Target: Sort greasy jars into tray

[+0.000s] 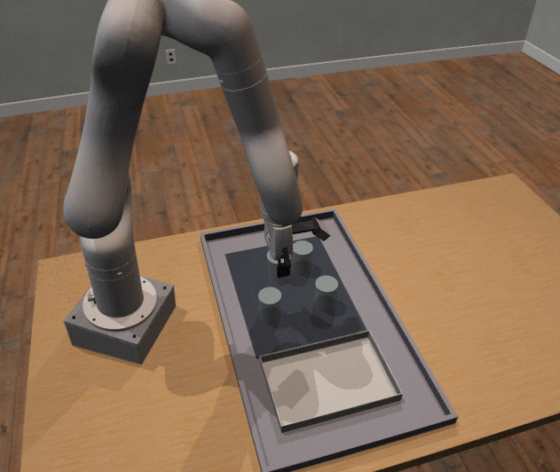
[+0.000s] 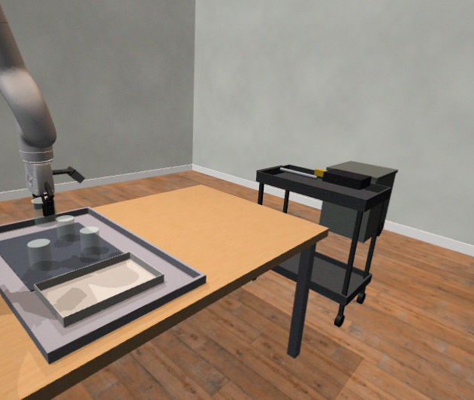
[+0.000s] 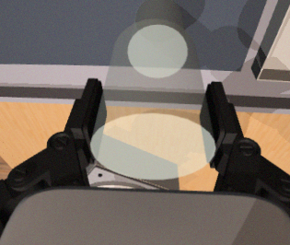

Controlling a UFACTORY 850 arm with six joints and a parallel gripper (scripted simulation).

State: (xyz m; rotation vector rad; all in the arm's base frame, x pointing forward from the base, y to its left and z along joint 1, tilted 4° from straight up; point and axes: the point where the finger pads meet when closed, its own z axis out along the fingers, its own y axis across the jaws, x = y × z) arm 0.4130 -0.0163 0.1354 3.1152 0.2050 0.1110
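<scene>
My gripper is now 90 mm short of the pale tray, 240 mm to the left of it and 190 mm above it. Round my hand: dark drying mat (40 mm ahead, 80 mm to the left, 200 mm below); then rimmed steel table top (70 mm ahead, 20 mm to the right, 200 mm below).
</scene>
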